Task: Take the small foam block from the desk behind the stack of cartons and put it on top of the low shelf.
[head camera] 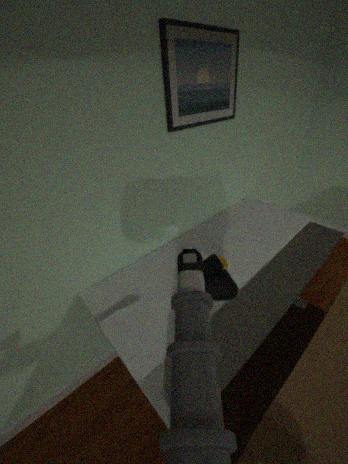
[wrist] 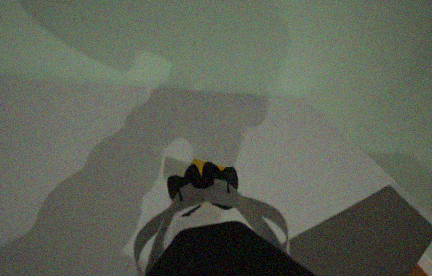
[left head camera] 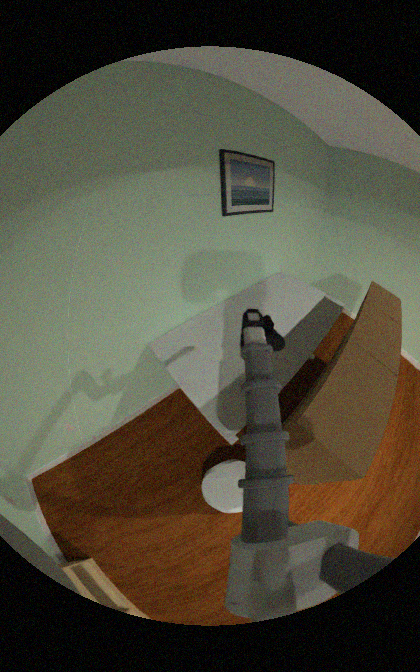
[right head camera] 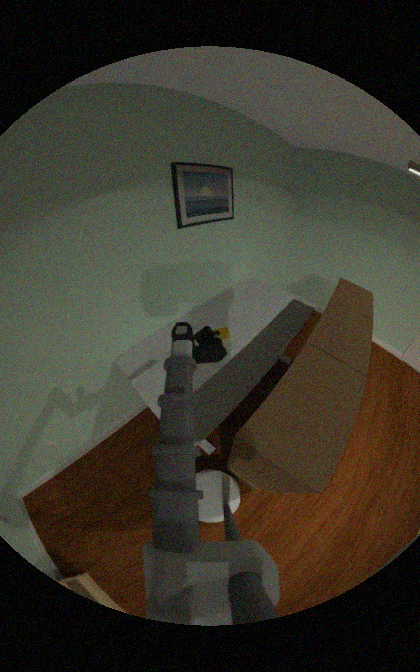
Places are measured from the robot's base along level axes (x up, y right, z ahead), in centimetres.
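Pixels of known places: gripper, between the fingertips: (wrist: 203, 178).
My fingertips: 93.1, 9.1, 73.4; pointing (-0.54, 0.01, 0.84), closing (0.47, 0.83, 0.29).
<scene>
Behind a point stands the place of what it marks, as x, y, z.
The small yellow foam block (head camera: 224, 261) @(73.7, 18.5, 96.9) (right head camera: 223, 332) (wrist: 199, 164) @(73.7, 11.4, 97.8) lies on the white desk (head camera: 137, 298) @(69.2, -26.0, 77.5) (left head camera: 200, 345) (wrist: 316, 158) @(69.2, 50.1, 131.7), close to the green wall. My gripper (head camera: 219, 274) (left head camera: 274, 336) (right head camera: 209, 344) (wrist: 203, 177) @(93.1, 9.1, 73.4) is shut and holds nothing. It hangs above the desk, on the near side of the block, and its dark fingertips hide the block's near part in the wrist view. The stack of brown cartons (head camera: 319, 393) @(105.2, 22.8, 25.1) (left head camera: 360, 390) (right head camera: 310, 415) stands to the right, in front of the desk. The low shelf is not plainly in view.
A framed picture (head camera: 200, 74) @(158.7, 9.9, 143.1) hangs on the wall above the desk. The desk's dark grey front panel (head camera: 269, 286) (wrist: 369, 225) runs along its right side. A pale wooden piece (left head camera: 95, 580) shows at the lower left on the wooden floor (left head camera: 140, 480).
</scene>
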